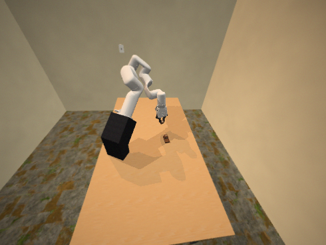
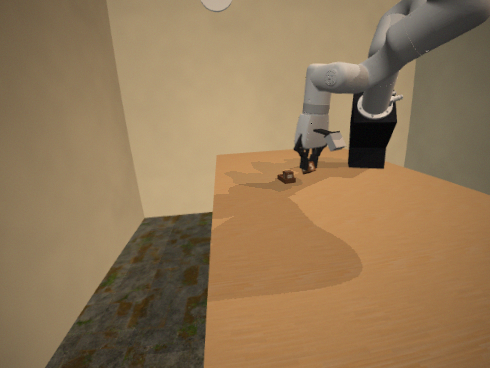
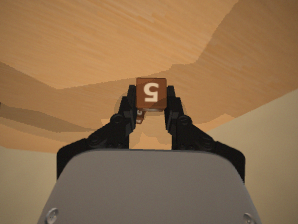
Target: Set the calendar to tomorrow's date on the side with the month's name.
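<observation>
Now: hand 20 mm above the brown digit cube.
</observation>
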